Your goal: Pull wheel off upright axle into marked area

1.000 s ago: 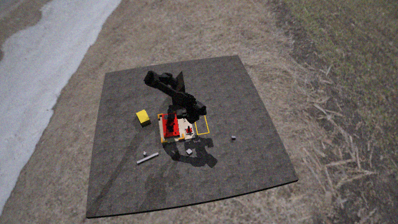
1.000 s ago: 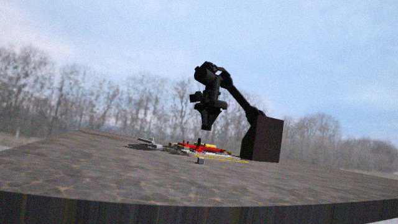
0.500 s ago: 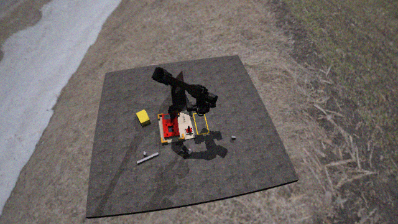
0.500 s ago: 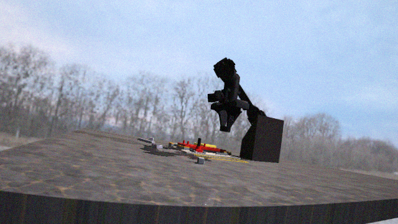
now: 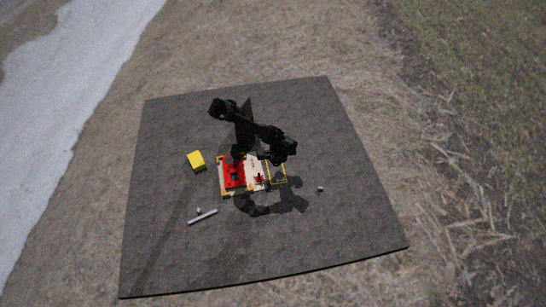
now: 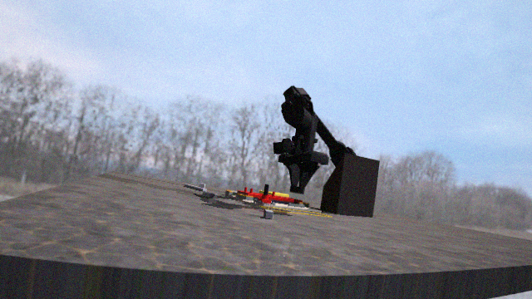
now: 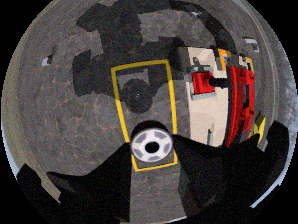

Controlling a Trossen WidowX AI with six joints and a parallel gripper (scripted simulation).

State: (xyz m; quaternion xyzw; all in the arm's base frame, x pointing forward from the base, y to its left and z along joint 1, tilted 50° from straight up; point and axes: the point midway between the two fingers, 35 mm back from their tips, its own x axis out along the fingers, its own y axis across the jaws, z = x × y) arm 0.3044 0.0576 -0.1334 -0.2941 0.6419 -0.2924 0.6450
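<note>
The black wheel is right at my gripper tip. Round my gripper tip: yellow block (410 mm to the right, 120 mm behind, 50 mm below); grey bar (390 mm to the right, 210 mm ahead, 60 mm below).
</note>
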